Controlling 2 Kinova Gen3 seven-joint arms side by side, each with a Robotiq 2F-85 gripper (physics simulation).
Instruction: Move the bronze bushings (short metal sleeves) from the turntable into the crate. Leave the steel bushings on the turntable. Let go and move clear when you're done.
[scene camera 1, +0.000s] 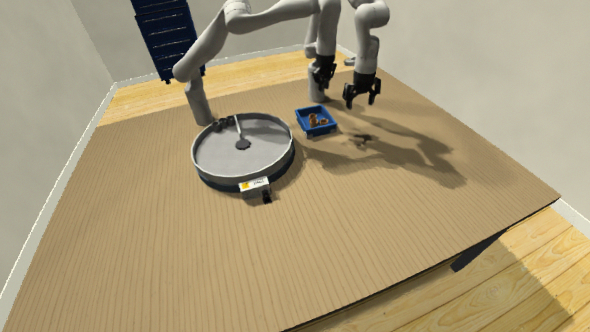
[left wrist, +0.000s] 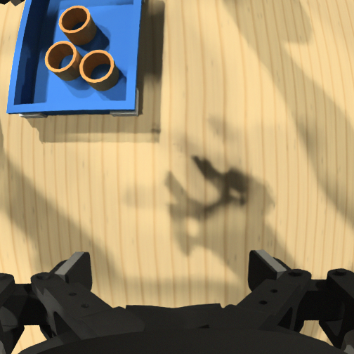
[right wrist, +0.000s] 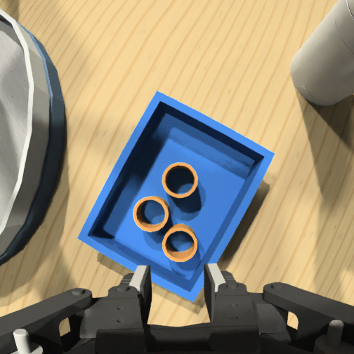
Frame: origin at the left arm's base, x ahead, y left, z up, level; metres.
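Where they show: left gripper, fingertip midpoint: (scene camera 1: 359, 106); right gripper, fingertip midpoint: (scene camera 1: 323, 90); left arm's base, origin of the base link: (scene camera 1: 316, 98); right arm's base, origin of the base link: (scene camera 1: 205, 120).
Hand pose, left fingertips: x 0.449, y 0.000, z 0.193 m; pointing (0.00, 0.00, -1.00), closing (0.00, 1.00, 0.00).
Things, the pixels of their top centre, and the offset from my left fingertips. "pt": a spot on its surface instead.
- blue crate, middle of its top: (scene camera 1: 314, 116) dx -0.208, dy -0.104, dz -0.143 m
- grey turntable, surface spot: (scene camera 1: 220, 157) pt dx -0.072, dy -0.565, dz -0.140 m
- control box, surface spot: (scene camera 1: 254, 185) pt dx +0.129, dy -0.461, dz -0.135 m
Three bronze bushings (scene camera 1: 313, 121) (left wrist: 82, 36) (right wrist: 180, 229) stand upright, close together, inside the blue crate (scene camera 1: 321, 132) (left wrist: 75, 109) (right wrist: 215, 127). Dark steel bushings (scene camera 1: 223, 122) sit in a group against the rim of the grey turntable (scene camera 1: 220, 157) (right wrist: 41, 100), beside its radial bar, in scene camera 1. No bronze bushing shows on the turntable there. My right gripper (scene camera 1: 325, 84) (right wrist: 177, 280) is open and empty, above and behind the crate in scene camera 1. My left gripper (scene camera 1: 360, 103) (left wrist: 169, 270) is open and empty, above the table to the right of the crate.
A control box (scene camera 1: 254, 185) is on the turntable's front side. The right arm's base (scene camera 1: 200, 107) stands behind the turntable. The left arm's base (scene camera 1: 316, 92) stands behind the crate and shows at the upper right in the right wrist view. A dark blue cabinet (scene camera 1: 167, 40) stands at the back.
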